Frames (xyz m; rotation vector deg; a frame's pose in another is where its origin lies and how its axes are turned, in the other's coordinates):
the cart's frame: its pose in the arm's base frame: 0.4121 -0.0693 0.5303 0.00 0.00 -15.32
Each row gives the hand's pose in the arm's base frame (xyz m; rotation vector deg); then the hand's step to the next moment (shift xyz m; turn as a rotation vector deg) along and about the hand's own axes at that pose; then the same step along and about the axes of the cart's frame.
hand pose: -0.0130 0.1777 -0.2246 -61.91 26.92 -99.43
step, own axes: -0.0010 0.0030 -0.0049 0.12 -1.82 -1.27
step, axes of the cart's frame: -0.0020 -0.0018 -0.0052 -2.11 -0.10 0.70
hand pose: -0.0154 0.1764 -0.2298 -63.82 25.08 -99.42
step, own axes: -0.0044 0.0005 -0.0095 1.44 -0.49 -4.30
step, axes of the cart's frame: -0.0075 -0.0002 -0.0073 -3.35 -2.87 -1.17
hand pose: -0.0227 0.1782 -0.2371 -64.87 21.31 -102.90
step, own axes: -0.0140 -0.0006 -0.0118 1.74 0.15 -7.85
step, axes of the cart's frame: -0.0105 0.0069 -0.0133 -5.51 -4.84 -3.29
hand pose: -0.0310 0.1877 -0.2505 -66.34 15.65 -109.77
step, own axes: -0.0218 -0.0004 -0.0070 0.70 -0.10 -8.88
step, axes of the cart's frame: -0.0054 0.0143 -0.0171 -6.43 -4.37 -4.36
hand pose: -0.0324 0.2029 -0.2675 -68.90 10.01 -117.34
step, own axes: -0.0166 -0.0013 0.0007 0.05 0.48 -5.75
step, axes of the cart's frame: 0.0013 0.0128 -0.0106 -3.74 -2.84 -3.35
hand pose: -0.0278 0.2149 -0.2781 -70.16 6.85 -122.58
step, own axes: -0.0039 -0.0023 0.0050 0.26 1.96 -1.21
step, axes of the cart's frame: 0.0026 0.0062 0.0008 0.44 -1.91 -1.24
